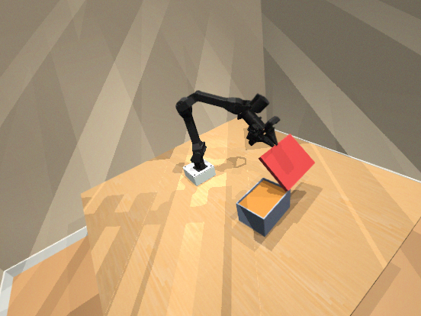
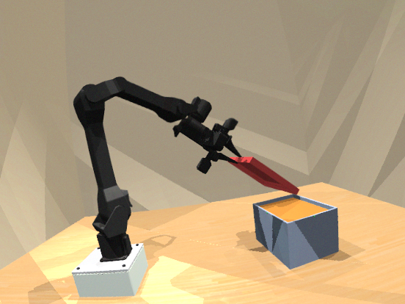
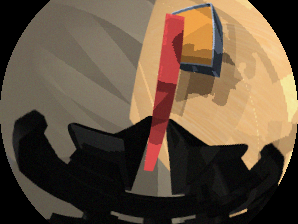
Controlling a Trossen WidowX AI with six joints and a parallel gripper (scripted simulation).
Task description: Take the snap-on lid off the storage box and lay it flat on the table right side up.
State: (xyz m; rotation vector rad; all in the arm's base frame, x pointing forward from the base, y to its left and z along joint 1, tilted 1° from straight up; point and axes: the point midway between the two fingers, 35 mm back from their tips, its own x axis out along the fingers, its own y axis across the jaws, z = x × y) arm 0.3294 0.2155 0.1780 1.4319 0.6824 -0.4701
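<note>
The red lid lies 60 mm ahead of my gripper tip, 50 mm below it and 10 mm to the left of it. The rest, counted from my gripper tip: storage box 180 mm to the right, 170 mm below, 80 mm ahead.
</note>
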